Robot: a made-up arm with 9 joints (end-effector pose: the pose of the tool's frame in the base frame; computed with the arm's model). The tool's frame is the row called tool. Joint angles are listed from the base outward.
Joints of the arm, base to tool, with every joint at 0 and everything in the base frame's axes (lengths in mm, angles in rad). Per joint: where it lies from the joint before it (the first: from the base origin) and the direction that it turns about. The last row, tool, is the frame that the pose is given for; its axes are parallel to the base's.
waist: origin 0 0 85.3 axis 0 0 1
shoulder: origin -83.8 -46.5 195 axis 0 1 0
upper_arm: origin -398.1 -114.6 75.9 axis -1 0 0
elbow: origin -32.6 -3.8 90.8 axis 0 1 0
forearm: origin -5 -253.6 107 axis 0 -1 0
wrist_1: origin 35.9 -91.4 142 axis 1 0 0
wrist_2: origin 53.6 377.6 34.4 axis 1 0 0
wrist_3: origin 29.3 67.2 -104 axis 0 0 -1
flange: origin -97.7 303.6 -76.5 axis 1 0 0
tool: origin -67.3 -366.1 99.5
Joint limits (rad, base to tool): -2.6..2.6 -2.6..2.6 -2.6..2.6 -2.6..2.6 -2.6..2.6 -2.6..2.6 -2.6..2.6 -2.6..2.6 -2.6..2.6
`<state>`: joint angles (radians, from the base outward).
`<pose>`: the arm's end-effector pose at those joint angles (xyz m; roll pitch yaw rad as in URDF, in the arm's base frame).
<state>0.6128 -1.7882 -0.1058 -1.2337 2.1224 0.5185 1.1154 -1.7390 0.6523</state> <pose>0.0397 0.2108 -0.3434 2.2274 -0.5995 0.6563</pose>
Working (the frame after each row of the table, in the pose's form):
after waist: 0.0000 0.0000 0.0853 0.0000 0.0000 0.6128
after shoulder: -0.0418 -0.0862 0.2803 3.1416 -1.3534 -2.5288
after upper_arm: 0.0337 -0.1732 -0.1248 -3.0358 -1.3534 -2.5288
after elbow: -0.0246 -0.2306 -0.1760 -3.1186 -0.1208 -2.4282
after forearm: 0.1374 -0.4289 -0.2770 -0.0545 1.1395 0.6666
after wrist_1: 0.3056 -0.4028 -0.2483 0.4640 1.1395 0.6666
after wrist_2: 0.2666 -0.0235 -0.2135 1.5794 1.1395 0.6666
after wrist_3: 0.2609 0.1036 -0.2116 1.5751 -0.5995 0.6563
after flange: 0.0152 0.0093 -0.0158 2.2274 -0.5995 0.6563

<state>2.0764 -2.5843 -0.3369 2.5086 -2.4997 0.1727 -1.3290 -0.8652 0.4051</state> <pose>0.2164 0.5039 -0.1359 2.5641 -0.0324 -1.2173</pose>
Working (the frame after each row of the table, in the pose's form):
after waist: 0.0000 0.0000 0.0853 0.0000 0.0000 2.0764
after shoulder: 0.0813 -0.0508 0.2803 3.1416 -0.5573 -1.0652
after upper_arm: 0.0373 0.2652 0.0053 -2.8047 -0.5573 -1.0652
after elbow: 0.0750 0.2666 -0.0836 -0.2847 -0.0474 2.2734
after forearm: 0.2463 0.3944 0.0899 -2.7790 0.6585 -0.6539
after wrist_1: 0.3027 0.5222 -0.0114 -2.6063 0.6585 -0.6539
after wrist_2: 0.0416 0.3353 -0.2200 2.3479 0.6585 -0.6539
after wrist_3: 0.1351 0.2977 -0.1423 2.1590 -0.0324 -1.2173
after flange: -0.0003 0.3620 0.1494 2.5641 -0.0324 -1.2173

